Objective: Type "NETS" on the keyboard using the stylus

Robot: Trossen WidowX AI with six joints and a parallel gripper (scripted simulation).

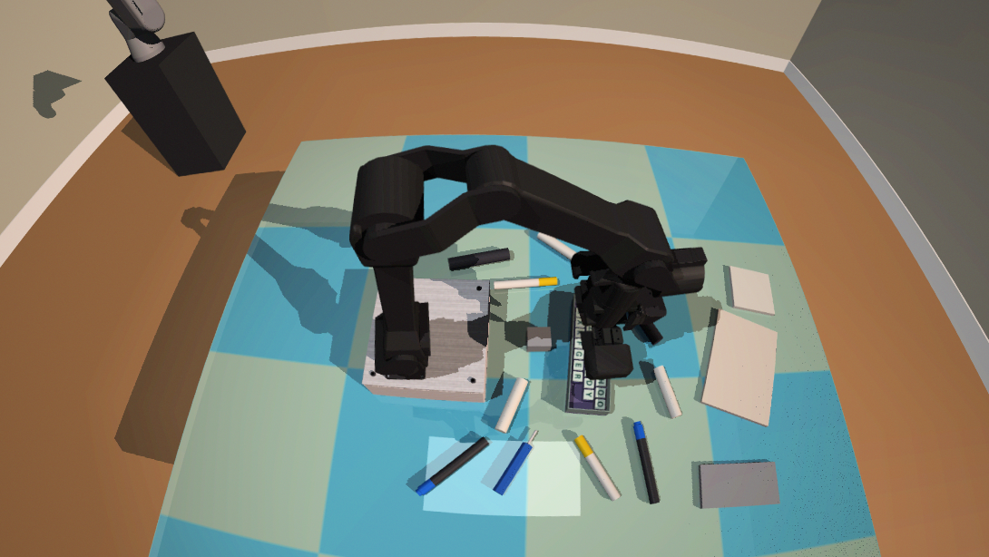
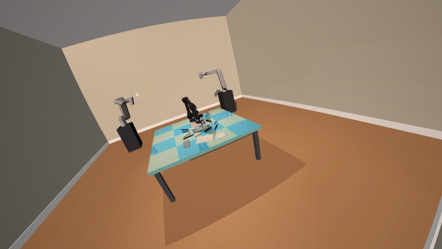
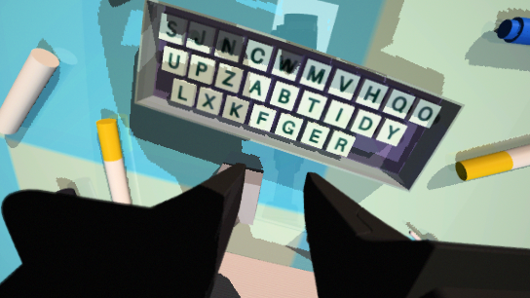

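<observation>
The stylus is 10 cm behind my gripper tip, 17 cm to the right of it and 8 cm below it. From my gripper tip the other things lie so: grey cube: 7 cm behind, 3 cm to the left, 8 cm below; then grey pad: 27 cm ahead, 27 cm to the right, 9 cm below.
</observation>
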